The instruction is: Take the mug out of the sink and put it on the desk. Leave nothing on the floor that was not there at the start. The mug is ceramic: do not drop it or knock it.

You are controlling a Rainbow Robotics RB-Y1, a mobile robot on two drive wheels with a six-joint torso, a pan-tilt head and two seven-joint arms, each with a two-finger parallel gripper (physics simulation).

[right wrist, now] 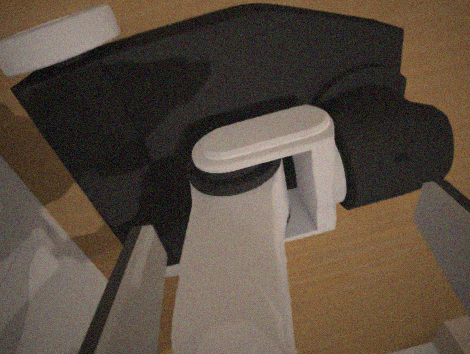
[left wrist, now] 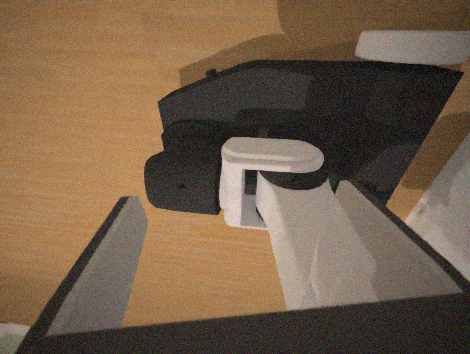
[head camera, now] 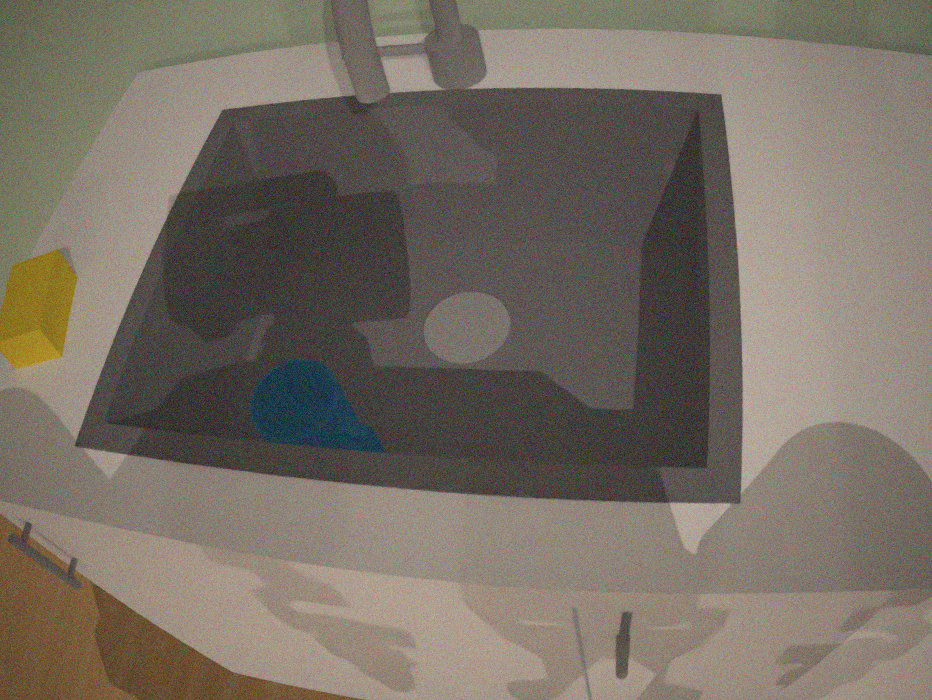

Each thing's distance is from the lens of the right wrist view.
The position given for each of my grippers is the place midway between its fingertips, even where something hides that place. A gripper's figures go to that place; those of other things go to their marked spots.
my right gripper (right wrist: pixel 286 221): 11 cm
sink counter (right wrist: pixel 57 288): 84 cm
